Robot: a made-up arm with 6 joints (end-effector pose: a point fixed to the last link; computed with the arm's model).
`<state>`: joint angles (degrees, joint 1 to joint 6).
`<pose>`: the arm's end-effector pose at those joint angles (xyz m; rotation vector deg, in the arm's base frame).
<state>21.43 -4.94 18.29 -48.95 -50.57 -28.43</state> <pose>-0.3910 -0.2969 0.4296 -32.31 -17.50 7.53</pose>
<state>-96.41 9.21 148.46 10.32 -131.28 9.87</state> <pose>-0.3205 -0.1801 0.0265 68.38 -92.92 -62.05</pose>
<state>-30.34 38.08 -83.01 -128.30 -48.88 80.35</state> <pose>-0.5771 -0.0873 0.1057 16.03 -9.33 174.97</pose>
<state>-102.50 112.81 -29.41 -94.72 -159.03 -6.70</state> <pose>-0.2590 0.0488 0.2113 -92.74 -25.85 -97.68</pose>
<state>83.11 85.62 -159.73 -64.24 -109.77 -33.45</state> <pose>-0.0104 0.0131 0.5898 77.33 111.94 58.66</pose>
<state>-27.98 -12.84 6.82 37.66 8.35 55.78</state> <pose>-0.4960 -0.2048 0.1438 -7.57 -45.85 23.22</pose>
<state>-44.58 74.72 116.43 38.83 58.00 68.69</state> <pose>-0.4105 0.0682 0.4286 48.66 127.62 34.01</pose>
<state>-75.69 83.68 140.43 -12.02 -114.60 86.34</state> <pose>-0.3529 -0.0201 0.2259 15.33 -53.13 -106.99</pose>
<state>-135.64 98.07 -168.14 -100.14 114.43 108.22</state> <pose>-0.1828 0.0329 0.0257 -158.24 15.39 -40.24</pose>
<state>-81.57 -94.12 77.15 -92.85 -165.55 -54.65</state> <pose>-0.3825 -0.3792 0.3749 -85.85 115.50 18.50</pose>
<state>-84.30 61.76 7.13 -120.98 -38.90 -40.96</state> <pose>-0.2490 -0.0779 0.1769 -45.92 -102.52 -15.26</pose>
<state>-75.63 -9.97 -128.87 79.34 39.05 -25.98</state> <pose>-0.5455 -0.3527 -0.0419 -58.25 -62.53 -94.36</pose>
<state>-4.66 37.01 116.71 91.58 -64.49 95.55</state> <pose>-0.3712 0.0434 0.5705 41.24 -64.03 -20.90</pose>
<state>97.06 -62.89 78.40 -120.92 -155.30 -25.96</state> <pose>-0.0167 -0.4530 0.3613 -39.81 -63.18 -60.10</pose>
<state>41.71 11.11 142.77 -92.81 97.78 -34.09</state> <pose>-0.2370 -0.2051 0.6615 51.68 -36.29 58.65</pose>
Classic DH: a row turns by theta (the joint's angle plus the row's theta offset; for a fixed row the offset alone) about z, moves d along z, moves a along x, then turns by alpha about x. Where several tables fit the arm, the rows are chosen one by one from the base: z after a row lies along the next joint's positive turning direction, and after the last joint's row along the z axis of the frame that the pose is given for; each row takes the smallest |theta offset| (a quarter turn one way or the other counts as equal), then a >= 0, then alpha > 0; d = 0 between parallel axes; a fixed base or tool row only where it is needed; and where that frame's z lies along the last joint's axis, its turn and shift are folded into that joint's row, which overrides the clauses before.
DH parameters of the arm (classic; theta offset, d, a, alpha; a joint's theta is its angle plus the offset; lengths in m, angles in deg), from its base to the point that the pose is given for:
base (fixed): -9.97 0.3047 -0.1576 -90
joint 1: -0.71 -0.2016 -0.0619 -84.28
joint 2: -37.99 -0.1507 -0.256 -84.4
joint 3: -4.55 -0.118 0.0415 78.92
joint 4: -47.24 0.0903 -0.049 -93.85
joint 5: 6.38 -0.0714 -0.0289 -88.3
joint 6: 79.13 -0.2635 -0.0357 6.45
tool (fixed): -162.61 0.2055 0 0

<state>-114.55 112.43 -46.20 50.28 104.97 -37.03</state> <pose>-0.1974 0.1560 0.2636 -128.39 41.27 40.19</pose>
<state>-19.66 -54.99 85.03 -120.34 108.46 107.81</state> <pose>-0.3292 -0.3702 0.4149 -27.90 -11.59 -80.26</pose>
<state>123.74 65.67 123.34 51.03 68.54 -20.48</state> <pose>0.1495 -0.0875 0.2767 23.58 -70.40 -68.05</pose>
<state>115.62 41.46 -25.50 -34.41 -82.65 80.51</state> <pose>0.0682 -0.1923 0.6410 -64.80 -106.52 -101.54</pose>
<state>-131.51 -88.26 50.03 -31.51 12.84 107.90</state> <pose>-0.2054 -0.3840 0.2900 82.92 -27.39 -69.68</pose>
